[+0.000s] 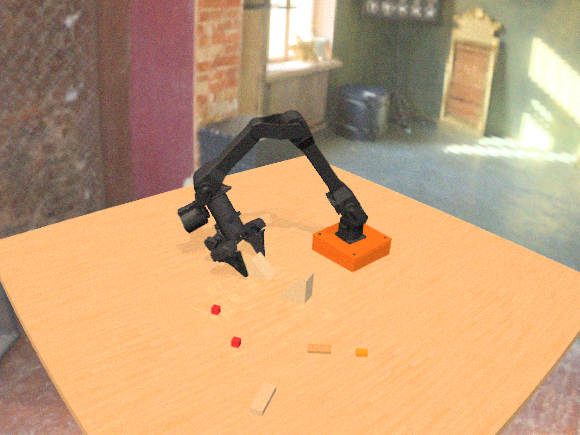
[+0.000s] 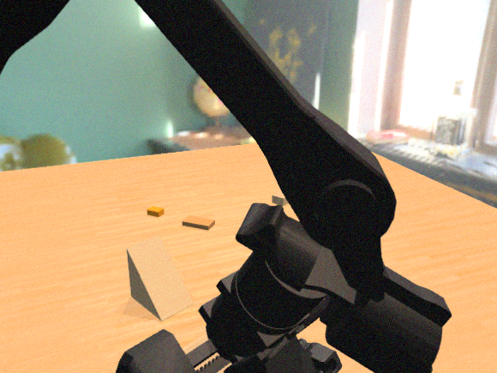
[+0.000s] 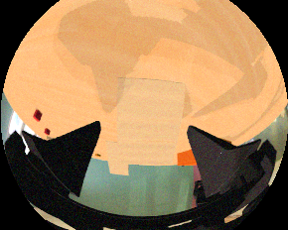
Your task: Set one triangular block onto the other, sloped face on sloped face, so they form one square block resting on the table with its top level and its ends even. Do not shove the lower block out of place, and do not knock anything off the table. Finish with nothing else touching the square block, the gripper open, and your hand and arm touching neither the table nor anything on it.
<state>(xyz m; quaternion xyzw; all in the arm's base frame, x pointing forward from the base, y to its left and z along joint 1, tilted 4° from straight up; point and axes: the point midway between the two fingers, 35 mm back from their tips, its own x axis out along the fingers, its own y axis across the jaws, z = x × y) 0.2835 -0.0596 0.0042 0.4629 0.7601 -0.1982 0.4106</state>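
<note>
My gripper tip is 150 mm to the right of the triangular block and 30 mm past it. Round my gripper tip: small orange block (390 mm to the left, 10 mm below, 10 mm behind); long tan block (390 mm to the left, 230 mm ahead, 10 mm below).
</note>
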